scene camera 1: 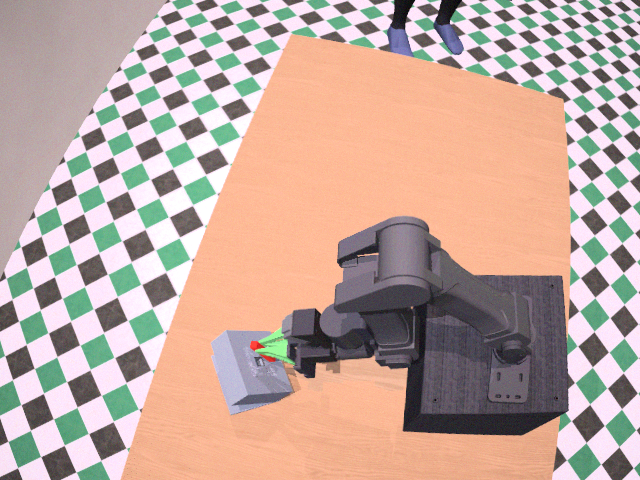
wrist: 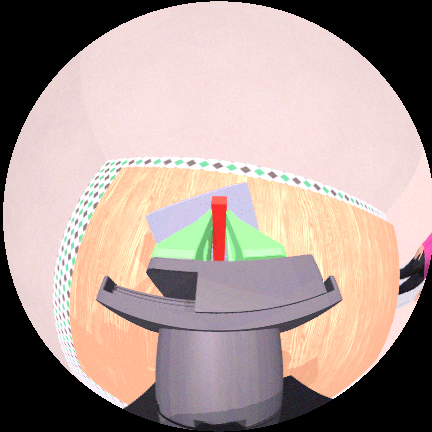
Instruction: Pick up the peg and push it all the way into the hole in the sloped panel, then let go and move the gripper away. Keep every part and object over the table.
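Places are measured from the arm's base along level axes (x right, y ahead, z up), in centimetres.
Pixels of known places: gripper, fingertip midpoint: (scene camera 1: 256, 348) (wrist: 218, 215); arm's base, link origin: (scene camera 1: 511, 349).
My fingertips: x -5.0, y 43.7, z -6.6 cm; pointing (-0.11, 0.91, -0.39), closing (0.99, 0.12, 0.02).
Observation:
For each thing: its top centre in the pictures, then the offset to it from my fingertips. "spot": a spot on its surface instead. Level surfaces: height alone.
- red peg, top centre: (wrist: 219, 213) (scene camera 1: 262, 344) dx +0.2, dy -1.1, dz +2.0 cm
- blue-grey block with the sloped panel, top centre: (wrist: 202, 208) (scene camera 1: 246, 359) dx -1.9, dy +1.7, dz -1.8 cm
- square hole, surface spot: (scene camera 1: 259, 361) spot: dx -0.4, dy -0.1, dz -6.6 cm
- wooden table, surface height: dz -13.5 cm
My gripper (scene camera 1: 258, 347) (wrist: 218, 215) has green fingers shut on the red peg (scene camera 1: 254, 345) (wrist: 219, 235). One square end of the peg sticks out past the fingertips, and more red shows below the fingers in the scene view. The blue-grey block with the sloped panel (scene camera 1: 240, 369) (wrist: 238, 194) stands on the table. In the scene view the square hole (scene camera 1: 259, 361) shows dark and uncovered, close beside the peg and fingers. The peg is over the panel and outside the hole; whether it touches the panel is unclear. In the wrist view the fingers and peg hide the hole.
The wooden table (scene camera 1: 387, 129) (wrist: 350, 310) extends around the block, with its left edge beyond the block in the scene view. The arm's dark base box (scene camera 1: 454, 395) stands at the right side. A person's blue shoes (scene camera 1: 400, 42) show past the table's far edge.

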